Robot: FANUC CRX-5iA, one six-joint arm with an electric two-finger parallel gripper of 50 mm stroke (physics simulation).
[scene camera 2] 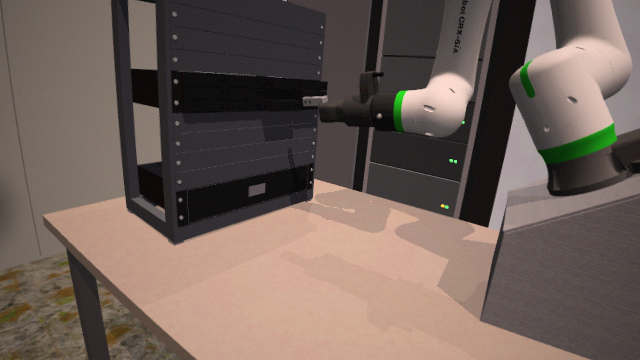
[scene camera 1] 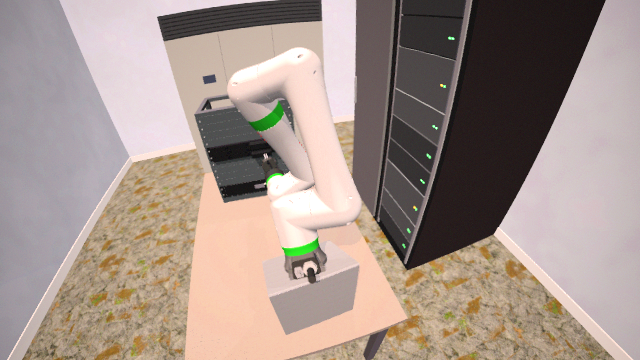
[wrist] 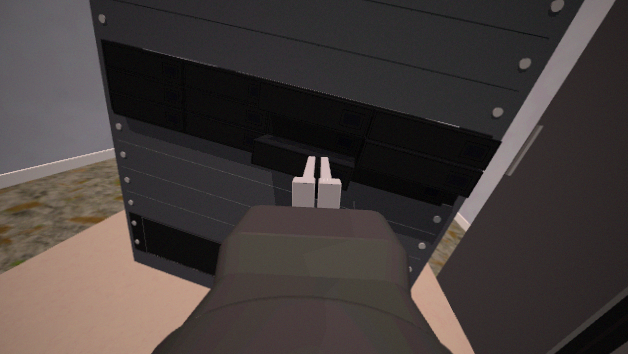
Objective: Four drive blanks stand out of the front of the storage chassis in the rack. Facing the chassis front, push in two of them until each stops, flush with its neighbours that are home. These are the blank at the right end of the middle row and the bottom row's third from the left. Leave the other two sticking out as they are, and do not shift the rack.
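Frame: origin at the arm's base, x left, y back, z up, level; millimetres.
Seen in the pictures: gripper, fingertip midpoint: [scene camera 2: 304, 101] [scene camera 1: 265, 155] [wrist: 317, 169]; arm's base, origin of the base link: [scene camera 2: 591, 180] [scene camera 1: 306, 263].
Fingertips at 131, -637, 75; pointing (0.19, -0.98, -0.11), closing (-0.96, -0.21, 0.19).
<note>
Pixels of each thing's middle, then the offset from my fingertips to it, as dx, dy, dz. "spot": a spot on its surface instead. Level surfaces: height alone.
- bottom row's third blank, body centre: [wrist: 311, 151] [scene camera 2: 272, 103] [scene camera 1: 261, 149] +28, -98, -16
- middle row's right-end blank, body centre: [wrist: 403, 153] [scene camera 2: 299, 94] -82, -104, +13
- black unit, surface spot: [wrist: 175, 245] [scene camera 2: 211, 200] spot: +232, -76, -252
- table, its level: dz -346
The black storage chassis [scene camera 1: 230, 152] [scene camera 2: 220, 95] [wrist: 145, 80] sits in the dark rack [scene camera 2: 167, 125] [wrist: 170, 266]. In the wrist view the bottom row's third blank [wrist: 280, 157] stands out clearly, its top face showing. The middle row's right-end blank [wrist: 410, 162] extends past the bottom-row blank beneath it, toward the rack's right edge. How far the upper-row blanks stand out is hard to tell in the dark. My gripper [scene camera 1: 265, 156] [scene camera 2: 305, 101] [wrist: 317, 169] is shut and empty. Its tips overlap the right half of the bottom third blank; contact cannot be made out.
A black unit [scene camera 2: 220, 200] [wrist: 175, 245] with a grey label sits low in the rack. The rack stands on the table [scene camera 1: 235, 235] [scene camera 2: 225, 300] [wrist: 75, 290]. A tall server cabinet [scene camera 1: 420, 100] [wrist: 525, 250] stands at the right. My arm's grey pedestal [scene camera 1: 315, 305] [scene camera 2: 575, 270] is at the near end.
</note>
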